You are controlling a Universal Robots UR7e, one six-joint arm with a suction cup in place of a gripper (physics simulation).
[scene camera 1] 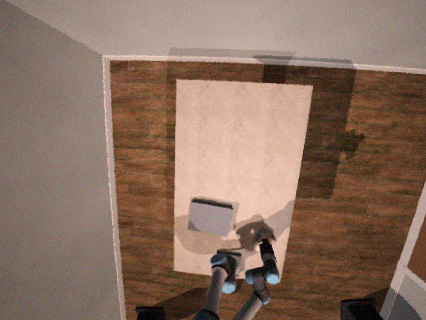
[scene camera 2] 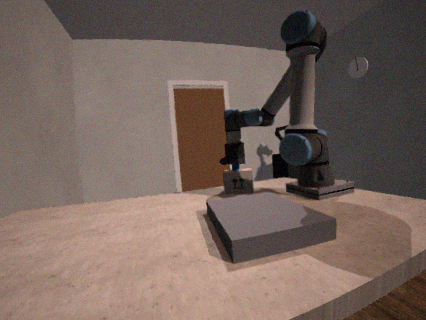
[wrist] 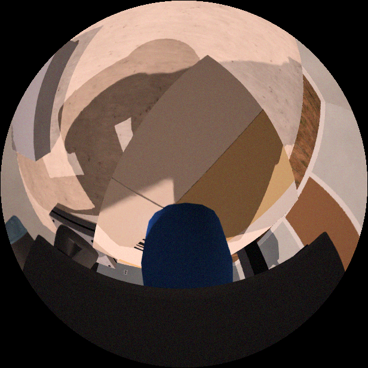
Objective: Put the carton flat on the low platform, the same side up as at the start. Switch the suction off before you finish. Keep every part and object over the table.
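Frame: origin at the arm's base, x ahead, y left, z up, level; metres.
Seen in the pictures: hand, tool point: (scene camera 2: 236, 172); arm's base, link origin: (scene camera 2: 315, 183).
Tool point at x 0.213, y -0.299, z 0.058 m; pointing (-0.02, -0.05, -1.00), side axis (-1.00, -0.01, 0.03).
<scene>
Pixels of each thing's top centre, then the offset from my tool point to it. Level surfaces: height alone.
- carton, top centre: (scene camera 2: 237, 170) (scene camera 1: 265, 245) 0.013 m back, 0.003 m right, 0.013 m up
- grey low platform, top centre: (scene camera 2: 256, 207) (scene camera 1: 209, 219) 0.200 m ahead, 0.387 m left, 0.052 m down
- table, surface height: 0.100 m down
The carton (scene camera 1: 265, 232) (scene camera 2: 238, 184) (wrist: 200, 127) stands upright on the table, behind the low platform in the scene camera 2 view, with two arrows pointing up on its side. The grey low platform (scene camera 1: 211, 218) (scene camera 2: 265, 217) (wrist: 30, 110) lies flat on the table, apart from the carton. My gripper, a blue suction cup (scene camera 2: 235, 167) (wrist: 186, 207), points down and touches the carton's top; the suction holds on it. The cup hides part of the carton's top in the wrist view. No gap shows between the carton's bottom and the table.
The robot's base (scene camera 2: 320, 189) stands on the table to the right of the carton in the scene camera 2 view. The table (scene camera 1: 240, 130) (scene camera 2: 125, 240) has its near edge at the lower right there. The arm casts shadows around the carton and platform.
</scene>
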